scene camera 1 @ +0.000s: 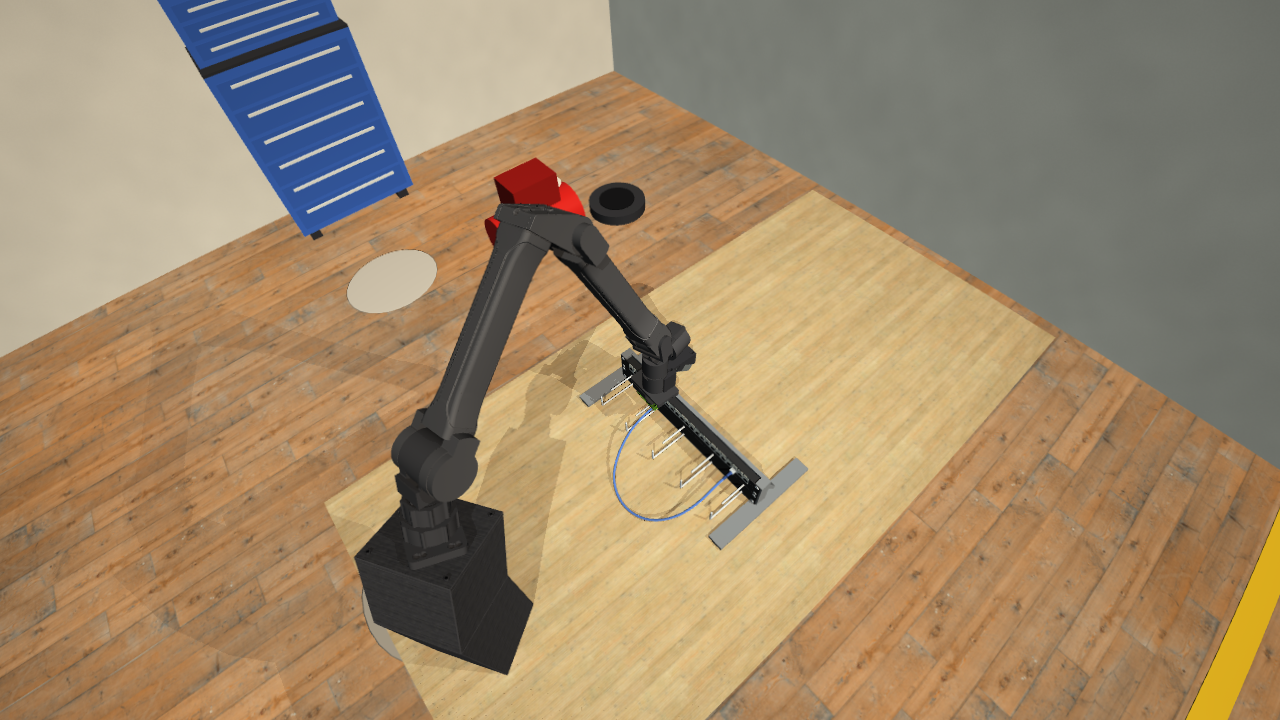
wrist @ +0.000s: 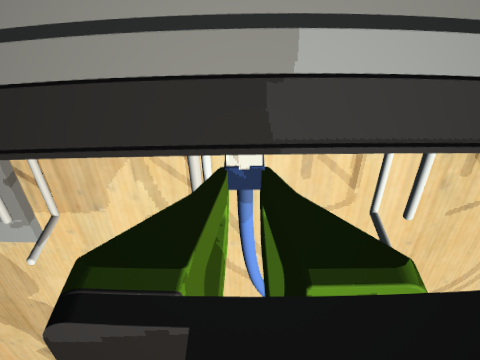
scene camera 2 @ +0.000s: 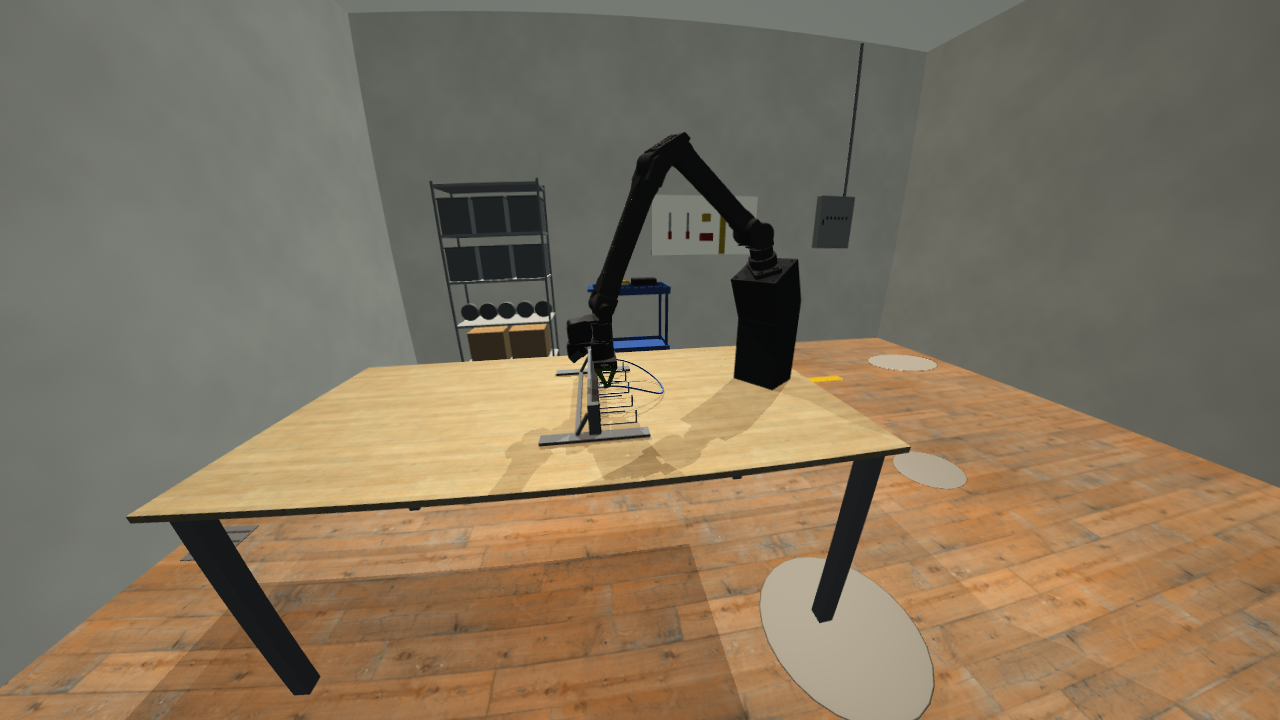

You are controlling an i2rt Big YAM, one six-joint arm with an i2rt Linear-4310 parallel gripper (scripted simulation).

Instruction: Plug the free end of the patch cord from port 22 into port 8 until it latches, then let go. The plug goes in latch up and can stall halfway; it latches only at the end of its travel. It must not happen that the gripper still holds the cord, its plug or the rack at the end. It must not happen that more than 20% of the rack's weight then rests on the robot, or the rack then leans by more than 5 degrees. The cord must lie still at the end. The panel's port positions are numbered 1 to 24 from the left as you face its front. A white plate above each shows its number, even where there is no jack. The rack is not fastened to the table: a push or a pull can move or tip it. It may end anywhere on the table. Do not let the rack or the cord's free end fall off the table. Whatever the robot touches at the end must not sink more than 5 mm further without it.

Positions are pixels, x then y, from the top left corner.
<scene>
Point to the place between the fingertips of my gripper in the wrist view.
244, 181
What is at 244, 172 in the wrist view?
A cord plug.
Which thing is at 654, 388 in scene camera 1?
My gripper.
</scene>
